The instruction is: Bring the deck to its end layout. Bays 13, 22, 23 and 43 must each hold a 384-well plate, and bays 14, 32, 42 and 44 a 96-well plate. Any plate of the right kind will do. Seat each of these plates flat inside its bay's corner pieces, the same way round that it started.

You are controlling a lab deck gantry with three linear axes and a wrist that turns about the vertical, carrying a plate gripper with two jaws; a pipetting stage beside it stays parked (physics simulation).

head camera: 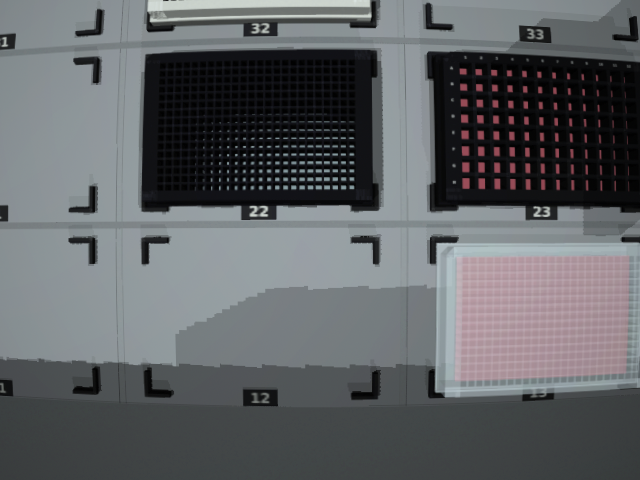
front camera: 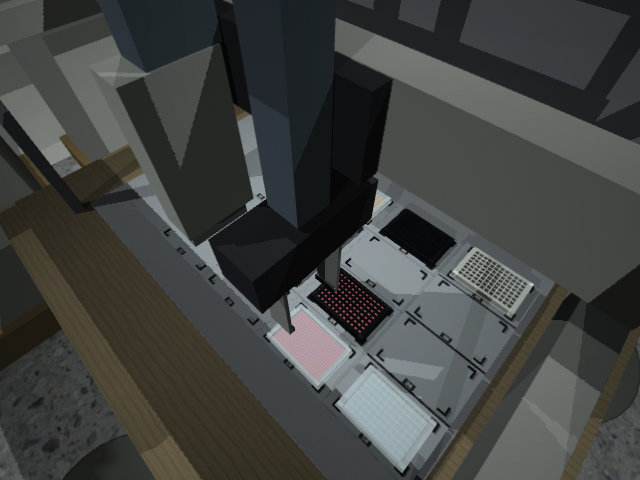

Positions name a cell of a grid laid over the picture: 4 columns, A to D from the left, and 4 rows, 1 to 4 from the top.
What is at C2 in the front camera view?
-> A black 384-well plate.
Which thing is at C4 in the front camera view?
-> A clear 96-well plate.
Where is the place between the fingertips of my gripper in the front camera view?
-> B3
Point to a bay 33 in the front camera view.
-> C3
